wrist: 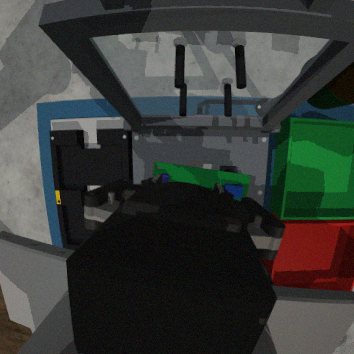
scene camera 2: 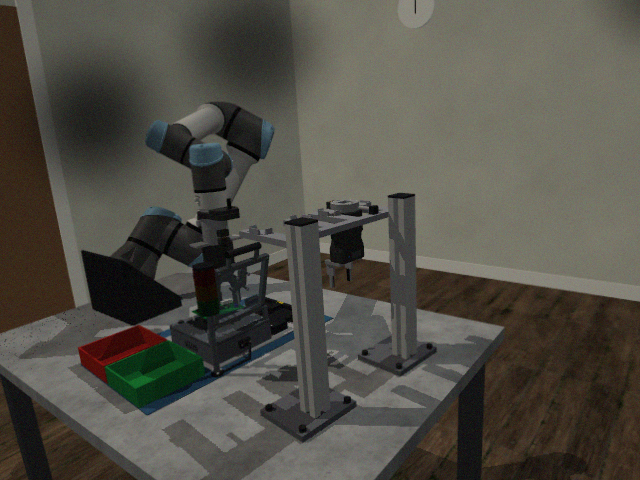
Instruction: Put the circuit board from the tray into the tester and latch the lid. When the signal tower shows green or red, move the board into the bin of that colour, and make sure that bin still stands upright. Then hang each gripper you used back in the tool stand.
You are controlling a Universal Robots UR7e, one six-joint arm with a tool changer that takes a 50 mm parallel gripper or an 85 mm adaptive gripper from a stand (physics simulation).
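Frame: origin at the arm's base, x down, y ahead, z right, level; millimetres.
Seen in the pictures: arm's base, origin of its link: [scene camera 2: 129, 273].
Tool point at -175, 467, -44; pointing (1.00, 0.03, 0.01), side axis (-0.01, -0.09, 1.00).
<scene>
Pixels of each thing's top centre, then the offset from my tool point to it, as dx, dy, dz. "spot": a spot on its surface instead. Level surfaces: height alone.
- grey tester, a spot on its surface: [wrist: 160, 150] spot: +224, +43, -35
- black tray, a spot on its surface: [wrist: 92, 165] [scene camera 2: 276, 317] spot: +266, +11, -152
- signal tower, a spot on its surface: [wrist: 341, 90] spot: +90, +98, +97
- green bin, centre of its top: [wrist: 337, 171] [scene camera 2: 153, 361] +237, +31, +215
- red bin, centre of its top: [wrist: 319, 264] [scene camera 2: 122, 343] +237, -119, +222
- blue mat, height of its surface: dx +282
My gripper [scene camera 2: 238, 299] [wrist: 188, 181], the linkage-fingered one, is shut on the green circuit board [scene camera 2: 231, 309] [wrist: 200, 174]. The board is held above the grey tester [scene camera 2: 240, 333] [wrist: 160, 150], slightly slanted in the wrist view; its lower part and the fingertips are hidden. The tester's lid [scene camera 2: 264, 281] [wrist: 200, 21] stands open. The black tray [scene camera 2: 282, 313] [wrist: 92, 165] is beside the tester. The signal tower [scene camera 2: 206, 289] [wrist: 341, 90] has dim red and green segments; neither looks clearly lit. The green bin [scene camera 2: 170, 380] [wrist: 282, 170] and red bin [scene camera 2: 93, 362] [wrist: 310, 281] stand upright.
The tool stand [scene camera 2: 310, 320] has two posts and a top rail; another gripper [scene camera 2: 338, 273] hangs from it. Dark pins [wrist: 180, 65] stick out under the raised lid. A black panel [scene camera 2: 124, 289] stands left of the tester. A blue mat [scene camera 2: 178, 400] [wrist: 44, 150] lies under the tester.
</scene>
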